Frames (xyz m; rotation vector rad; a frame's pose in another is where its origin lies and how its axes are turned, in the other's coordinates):
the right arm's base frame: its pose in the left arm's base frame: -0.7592 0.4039 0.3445 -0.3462 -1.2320 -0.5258
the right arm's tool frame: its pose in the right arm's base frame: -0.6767 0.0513 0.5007 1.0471 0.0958 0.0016
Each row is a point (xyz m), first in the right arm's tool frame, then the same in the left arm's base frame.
Working: the right arm's tool frame: its pose in the left arm's base frame: -1.2905 0.8375 -0.1463 0.5580 -1.2509 0.1463

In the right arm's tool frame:
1: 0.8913 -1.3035 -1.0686
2: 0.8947 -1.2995 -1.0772
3: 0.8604 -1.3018 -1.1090
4: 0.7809 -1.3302 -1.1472
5: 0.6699 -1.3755 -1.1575
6: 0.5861 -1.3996 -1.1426
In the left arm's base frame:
1: 0.4373 0.0548 0.0472
2: 0.4441 0.0616 0.0499
3: 0.4611 0.0814 0.0110
4: 0.4794 0.0905 -0.0793
5: 0.4704 0.0780 -0.1987
6: 0.4401 0.0664 -0.2810

